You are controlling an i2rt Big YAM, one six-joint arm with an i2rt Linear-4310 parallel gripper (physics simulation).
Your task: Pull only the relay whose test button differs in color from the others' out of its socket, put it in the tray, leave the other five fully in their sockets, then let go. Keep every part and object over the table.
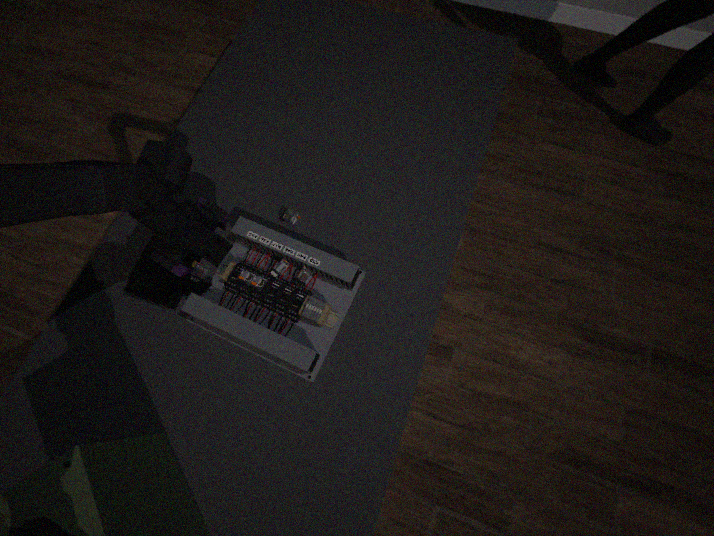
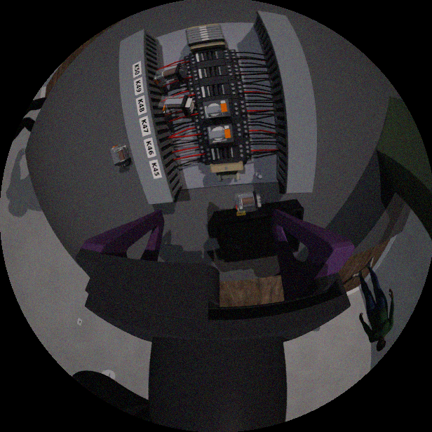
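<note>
My gripper [image 2: 217, 215] [image 1: 194, 237] is wide open and empty, its purple fingers apart at the near end of the relay panel. Two relays [image 2: 216, 109] [image 2: 220, 134] with orange buttons sit in sockets K47 and K46; the other sockets look empty. Two loose relays [image 2: 171, 75] [image 2: 179, 104] lie tilted on the wires beside the socket row. Another relay [image 1: 290, 216] [image 2: 120, 155] lies on the table outside the labelled duct. A clear relay [image 1: 201, 268] [image 2: 247, 201] with a yellow spot is at the rim of the black tray [image 1: 151, 285] [image 2: 294, 208]; whether it rests inside is unclear.
The labelled wire duct [image 1: 340, 266] [image 2: 131, 112] and the plain duct [image 1: 247, 331] [image 2: 300, 110] flank the sockets as raised walls. A grey terminal block [image 1: 314, 309] [image 2: 205, 35] stands at the far end. A beige end stop [image 2: 226, 167] is at the near end.
</note>
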